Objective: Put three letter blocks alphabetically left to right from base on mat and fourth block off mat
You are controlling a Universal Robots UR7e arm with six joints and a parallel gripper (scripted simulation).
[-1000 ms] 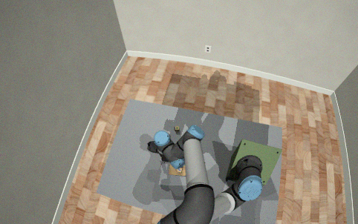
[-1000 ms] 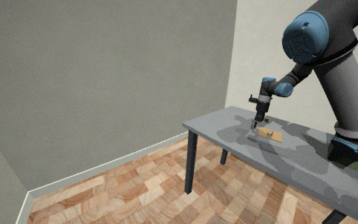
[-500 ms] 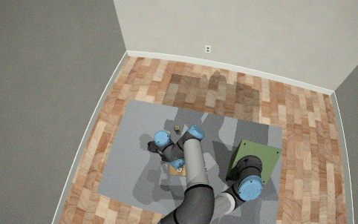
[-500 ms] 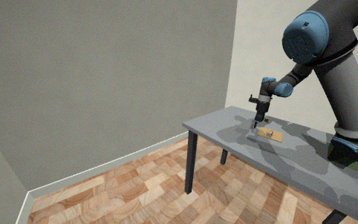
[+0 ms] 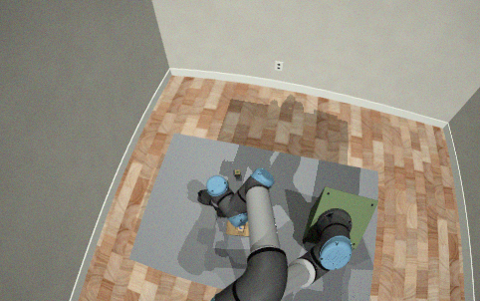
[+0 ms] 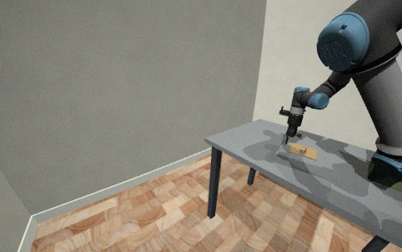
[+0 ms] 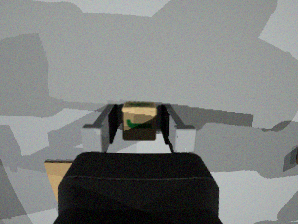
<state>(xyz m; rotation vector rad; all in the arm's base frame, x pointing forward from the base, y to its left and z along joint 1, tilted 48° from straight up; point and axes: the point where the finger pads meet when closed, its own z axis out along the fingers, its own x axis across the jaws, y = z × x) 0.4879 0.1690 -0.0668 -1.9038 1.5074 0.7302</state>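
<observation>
My gripper is now 10 mm above the block. Also, from my hand: mat (120 mm behind, 20 mm below).
</observation>
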